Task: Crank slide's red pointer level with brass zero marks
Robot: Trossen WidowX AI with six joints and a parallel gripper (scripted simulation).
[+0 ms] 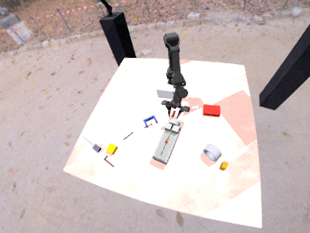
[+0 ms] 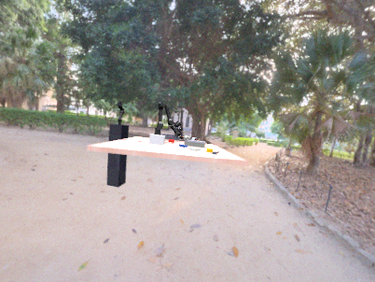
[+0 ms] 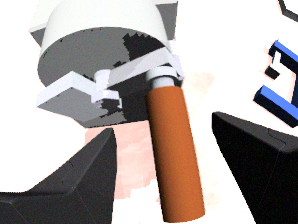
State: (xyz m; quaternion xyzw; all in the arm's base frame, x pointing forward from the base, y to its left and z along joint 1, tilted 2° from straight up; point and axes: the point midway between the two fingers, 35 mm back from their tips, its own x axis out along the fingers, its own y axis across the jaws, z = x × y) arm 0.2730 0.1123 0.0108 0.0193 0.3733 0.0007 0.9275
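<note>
Right now the crank handle is 2 cm behind my gripper tip and 2 cm above it. Also, from my gripper tip: white tile: 31 cm to the right, 19 cm ahead, 7 cm below; red pointer: 17 cm ahead, 2 cm to the left; red block: 24 cm to the left, 19 cm behind, 6 cm below.
</note>
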